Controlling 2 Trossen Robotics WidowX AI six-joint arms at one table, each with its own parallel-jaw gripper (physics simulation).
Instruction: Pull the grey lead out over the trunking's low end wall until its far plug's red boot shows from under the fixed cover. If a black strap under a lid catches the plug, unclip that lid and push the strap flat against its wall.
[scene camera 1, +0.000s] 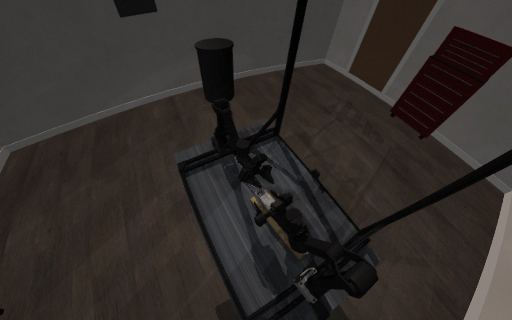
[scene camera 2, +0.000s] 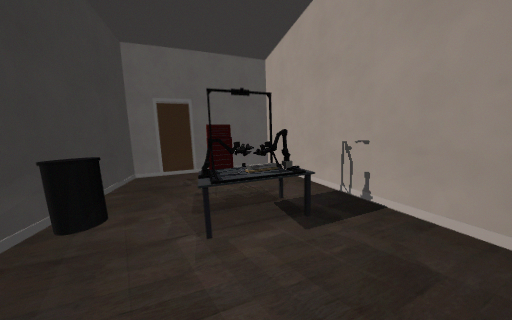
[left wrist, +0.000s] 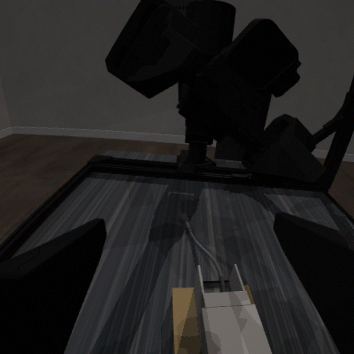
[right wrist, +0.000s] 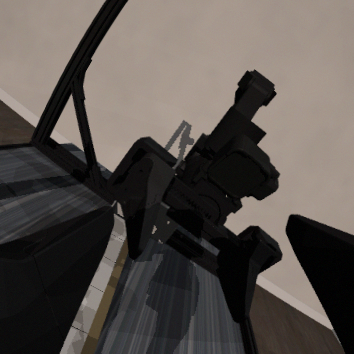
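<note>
The grey lead (left wrist: 202, 246) lies curved on the table in the left wrist view and enters the near trunking end between two upright walls. The pale trunking (scene camera 1: 267, 199) (left wrist: 234, 320) (right wrist: 92, 297) has closed lids and lies beside a yellow strip (scene camera 1: 277, 230) (left wrist: 184, 315) (right wrist: 109, 297). No red boot shows; any strap and the far plug are hidden. My left gripper (scene camera 1: 273, 208) (left wrist: 190, 224) (right wrist: 192, 292) is open and empty above the trunking. My right gripper (scene camera 1: 264, 183) is open and empty, near the end where the lead comes out.
The two grippers are close together over the table (scene camera 1: 205, 200). A black frame post (scene camera 1: 289, 70) rises at its back edge. A black bin (scene camera 1: 216, 70) (scene camera 2: 75, 195) and a red cabinet (scene camera 1: 440, 82) (scene camera 2: 219, 134) stand away from the table.
</note>
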